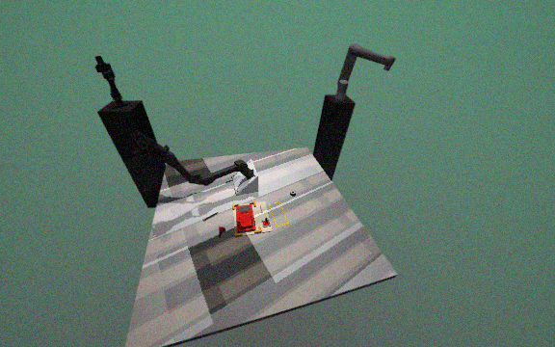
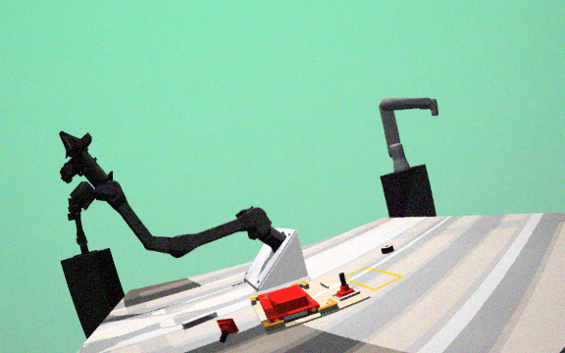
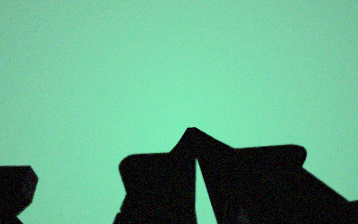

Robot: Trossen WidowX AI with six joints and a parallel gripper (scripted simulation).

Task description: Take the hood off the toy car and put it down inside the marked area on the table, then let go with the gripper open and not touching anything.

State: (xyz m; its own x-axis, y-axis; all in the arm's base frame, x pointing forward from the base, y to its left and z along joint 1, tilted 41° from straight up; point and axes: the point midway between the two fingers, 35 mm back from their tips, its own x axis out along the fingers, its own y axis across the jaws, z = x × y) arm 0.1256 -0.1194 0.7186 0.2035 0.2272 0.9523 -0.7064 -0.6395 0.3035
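Now: the red hood 130 mm ahead of my gripper tip, 520 mm to the left of it and 550 mm below it. Round my gripper tip: black post (140 mm ahead, 650 mm to the left, 560 mm below).
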